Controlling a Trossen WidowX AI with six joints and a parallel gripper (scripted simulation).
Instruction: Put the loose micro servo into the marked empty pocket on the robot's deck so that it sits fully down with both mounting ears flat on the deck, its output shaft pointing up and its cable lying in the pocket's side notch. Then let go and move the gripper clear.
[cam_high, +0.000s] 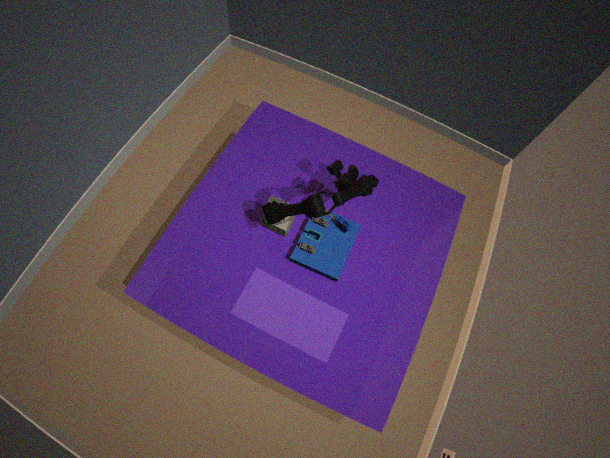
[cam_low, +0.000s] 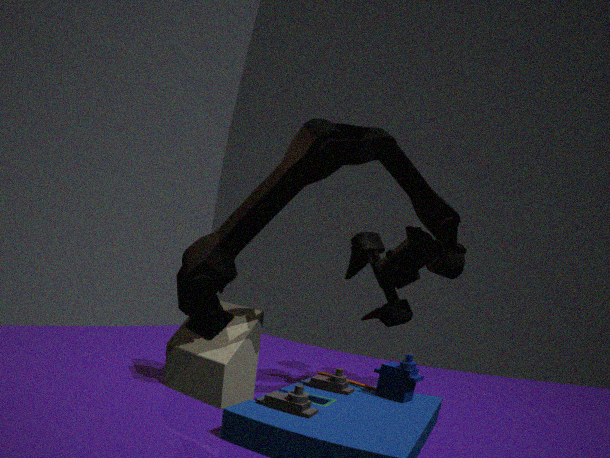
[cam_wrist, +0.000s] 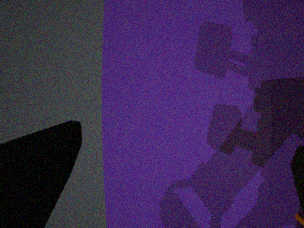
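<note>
Now: the deck 18 cm ahead of my gripper tip, 23 cm to the right of it and 17 cm below it.
</note>
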